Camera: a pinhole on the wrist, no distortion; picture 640 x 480 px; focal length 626.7 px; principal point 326.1 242.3 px. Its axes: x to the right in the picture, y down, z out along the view. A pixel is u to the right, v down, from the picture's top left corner.
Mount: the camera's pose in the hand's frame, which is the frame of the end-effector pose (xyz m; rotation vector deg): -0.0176 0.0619 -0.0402 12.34 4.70 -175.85
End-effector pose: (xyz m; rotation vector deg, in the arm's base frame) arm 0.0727 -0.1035 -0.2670 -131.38 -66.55 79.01
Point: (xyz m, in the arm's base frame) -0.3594 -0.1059 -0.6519
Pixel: 69 299
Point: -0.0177 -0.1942 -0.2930
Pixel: 465 337
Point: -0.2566 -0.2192 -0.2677
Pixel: 512 464
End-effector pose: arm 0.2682 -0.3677 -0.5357 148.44 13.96 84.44
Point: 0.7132 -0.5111 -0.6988
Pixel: 135 124
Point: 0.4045 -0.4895 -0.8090
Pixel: 567 175
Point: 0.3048 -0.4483 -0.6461
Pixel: 569 210
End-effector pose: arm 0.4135 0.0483 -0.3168 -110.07 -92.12 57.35
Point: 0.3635 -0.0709 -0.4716
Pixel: 429 54
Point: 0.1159 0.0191 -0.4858
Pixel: 230 420
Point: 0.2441 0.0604 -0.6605
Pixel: 48 93
